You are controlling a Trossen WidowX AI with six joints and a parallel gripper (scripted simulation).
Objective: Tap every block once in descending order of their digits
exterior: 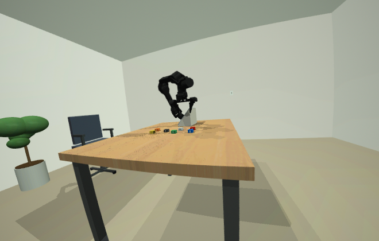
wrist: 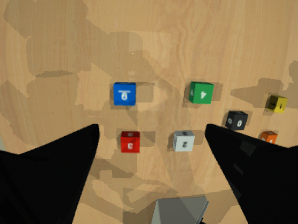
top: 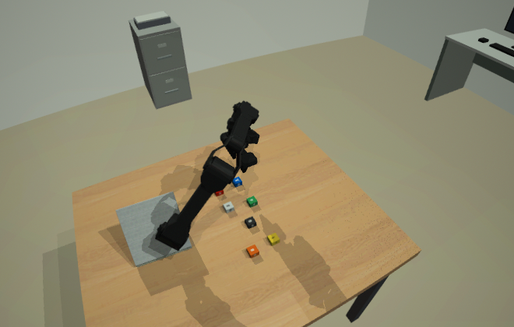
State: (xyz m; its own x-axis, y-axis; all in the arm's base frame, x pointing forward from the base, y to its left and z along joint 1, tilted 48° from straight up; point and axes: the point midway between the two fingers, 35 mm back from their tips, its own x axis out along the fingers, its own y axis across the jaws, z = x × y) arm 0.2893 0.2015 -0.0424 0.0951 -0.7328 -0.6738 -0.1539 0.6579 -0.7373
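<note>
The blue block lies 12 cm below my gripper tip, 3 cm to the left of it and 1 cm behind it. From my gripper tip the other things lie so: red block: 12 cm below, 9 cm behind, 1 cm to the left; white block: 12 cm below, 8 cm to the right, 8 cm behind; green block: 12 cm below, 9 cm to the right, 2 cm ahead.
</note>
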